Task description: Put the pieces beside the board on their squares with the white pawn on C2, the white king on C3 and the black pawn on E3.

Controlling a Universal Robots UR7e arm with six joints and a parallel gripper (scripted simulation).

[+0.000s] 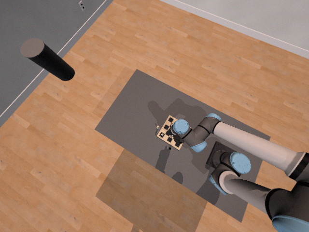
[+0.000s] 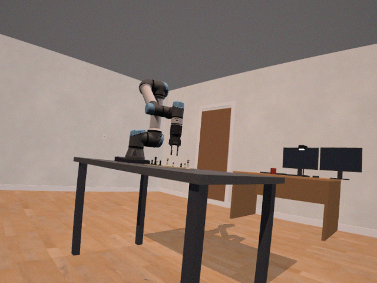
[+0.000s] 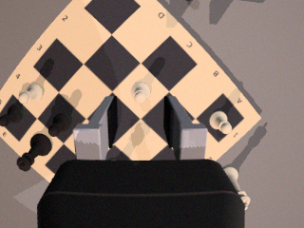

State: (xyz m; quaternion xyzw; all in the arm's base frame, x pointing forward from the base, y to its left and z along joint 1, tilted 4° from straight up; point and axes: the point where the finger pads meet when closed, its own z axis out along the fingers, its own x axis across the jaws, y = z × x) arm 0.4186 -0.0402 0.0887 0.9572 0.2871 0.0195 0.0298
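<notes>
The white piece is 140 mm ahead of my hand, 30 mm to the right of it and 60 mm below it. The rest, counted from my hand: chessboard (10 mm behind, 40 mm to the right, 90 mm below); large black piece (60 mm behind, 110 mm to the right, 60 mm below).
</notes>
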